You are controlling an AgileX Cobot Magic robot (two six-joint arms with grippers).
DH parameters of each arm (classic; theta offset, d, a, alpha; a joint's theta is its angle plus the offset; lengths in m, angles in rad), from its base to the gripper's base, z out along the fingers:
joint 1: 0 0.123 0 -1.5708
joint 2: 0.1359 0 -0.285 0
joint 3: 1.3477 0 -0.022 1.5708
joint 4: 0 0.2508 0 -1.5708
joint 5: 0 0 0.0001 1.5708
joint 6: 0 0.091 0 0
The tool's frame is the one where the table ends.
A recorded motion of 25 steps. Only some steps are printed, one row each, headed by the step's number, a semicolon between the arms.
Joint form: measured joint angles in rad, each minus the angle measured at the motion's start. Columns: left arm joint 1, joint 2, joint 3, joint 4, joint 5, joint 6; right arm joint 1, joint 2, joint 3, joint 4, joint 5, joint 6.
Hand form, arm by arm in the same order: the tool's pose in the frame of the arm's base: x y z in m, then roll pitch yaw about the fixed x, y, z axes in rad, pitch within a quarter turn. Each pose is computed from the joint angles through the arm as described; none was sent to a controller.
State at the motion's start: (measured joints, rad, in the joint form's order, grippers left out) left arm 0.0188 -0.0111 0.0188 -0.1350 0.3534 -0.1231; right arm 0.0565 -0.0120 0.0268 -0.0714 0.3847 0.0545
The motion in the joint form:
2: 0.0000 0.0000 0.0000 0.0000 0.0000 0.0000; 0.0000 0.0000 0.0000 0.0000 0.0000 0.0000
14: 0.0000 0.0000 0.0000 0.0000 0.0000 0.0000; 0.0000 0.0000 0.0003 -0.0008 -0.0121 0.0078
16: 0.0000 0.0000 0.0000 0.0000 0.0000 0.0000; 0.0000 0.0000 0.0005 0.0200 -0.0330 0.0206
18: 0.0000 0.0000 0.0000 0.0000 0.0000 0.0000; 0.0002 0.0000 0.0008 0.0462 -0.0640 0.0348
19: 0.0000 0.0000 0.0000 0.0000 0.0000 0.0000; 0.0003 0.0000 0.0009 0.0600 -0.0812 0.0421
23: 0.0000 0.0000 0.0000 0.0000 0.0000 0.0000; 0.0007 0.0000 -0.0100 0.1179 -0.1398 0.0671
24: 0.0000 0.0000 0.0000 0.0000 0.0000 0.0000; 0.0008 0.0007 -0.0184 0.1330 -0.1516 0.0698
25: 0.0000 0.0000 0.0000 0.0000 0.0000 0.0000; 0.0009 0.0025 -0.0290 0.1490 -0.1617 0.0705
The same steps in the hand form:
2: 0.0531 -0.0033 0.1759 -2.3891 1.1958 -2.3827; 0.0524 0.0005 0.1703 -3.0785 1.2589 -3.0470
14: 0.0531 -0.0033 0.1759 -2.3891 1.1958 -2.3827; 0.0527 0.0006 0.1713 -3.0993 1.2710 -3.0683
16: 0.0531 -0.0033 0.1759 -2.3891 1.1958 -2.3827; 0.0532 0.0014 0.1730 3.0659 1.2906 3.1009
18: 0.0531 -0.0033 0.1759 -2.3891 1.1958 -2.3827; 0.0539 0.0023 0.1756 2.8975 1.3140 2.9381
19: 0.0531 -0.0033 0.1759 -2.3891 1.1958 -2.3827; 0.0542 0.0028 0.1771 2.7969 1.3240 2.8403
23: 0.0531 -0.0033 0.1759 -2.3891 1.1958 -2.3827; 0.0550 0.0042 0.1860 2.3439 1.3374 2.3988
24: 0.0531 -0.0033 0.1759 -2.3891 1.1958 -2.3827; 0.0549 0.0045 0.1899 2.2301 1.3367 2.2885
25: 0.0531 -0.0033 0.1759 -2.3891 1.1958 -2.3827; 0.0548 0.0047 0.1943 2.1229 1.3338 2.1850

